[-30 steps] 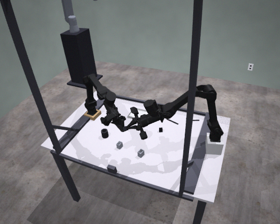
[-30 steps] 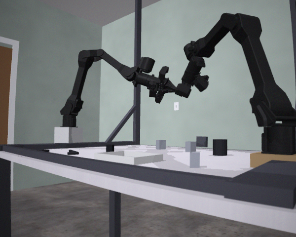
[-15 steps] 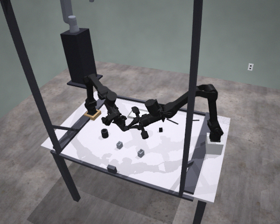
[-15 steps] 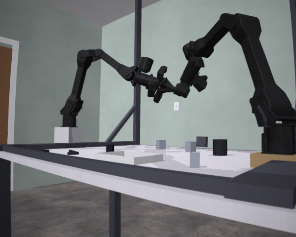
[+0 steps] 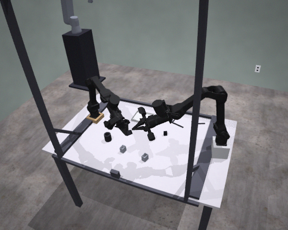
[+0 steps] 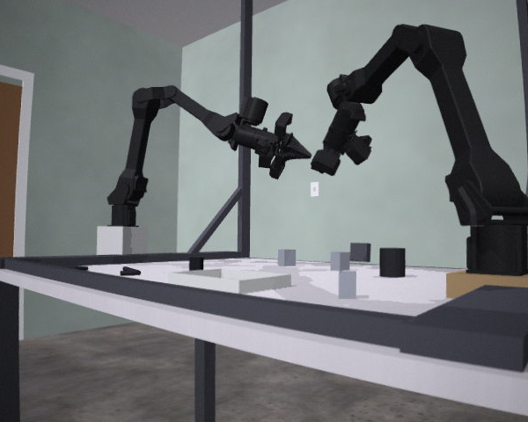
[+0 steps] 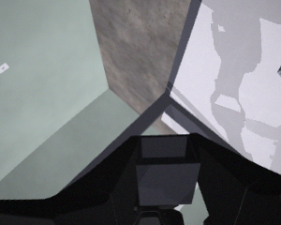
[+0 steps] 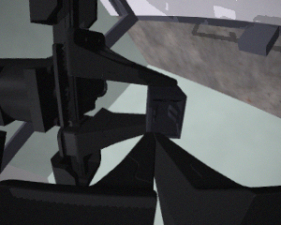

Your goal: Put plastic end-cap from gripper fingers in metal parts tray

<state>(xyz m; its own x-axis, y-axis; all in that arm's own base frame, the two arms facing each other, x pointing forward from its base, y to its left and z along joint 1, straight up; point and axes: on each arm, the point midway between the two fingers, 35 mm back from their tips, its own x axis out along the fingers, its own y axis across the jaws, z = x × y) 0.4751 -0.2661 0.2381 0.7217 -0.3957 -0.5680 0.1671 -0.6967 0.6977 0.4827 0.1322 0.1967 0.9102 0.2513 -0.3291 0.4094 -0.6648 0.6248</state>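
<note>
Right now my right hand is 40 mm to the right of the black plastic end-cap, 30 mm past it and 30 mm above it. Round my right hand: metal parts tray: 410 mm ahead, 290 mm below, 190 mm to the left; then black hex key: 440 mm ahead, 290 mm below, 60 mm to the right; then black cylinder: 310 mm to the left, 270 mm below, 100 mm ahead.
Right now my left hand is 3 cm to the left of the black plastic end-cap and 1 cm above it. Round my left hand: metal parts tray 43 cm ahead, 26 cm below, 11 cm to the left; black hex key 47 cm ahead, 26 cm below, 13 cm to the right; black cylinder 24 cm below, 23 cm to the left, 12 cm ahead.
</note>
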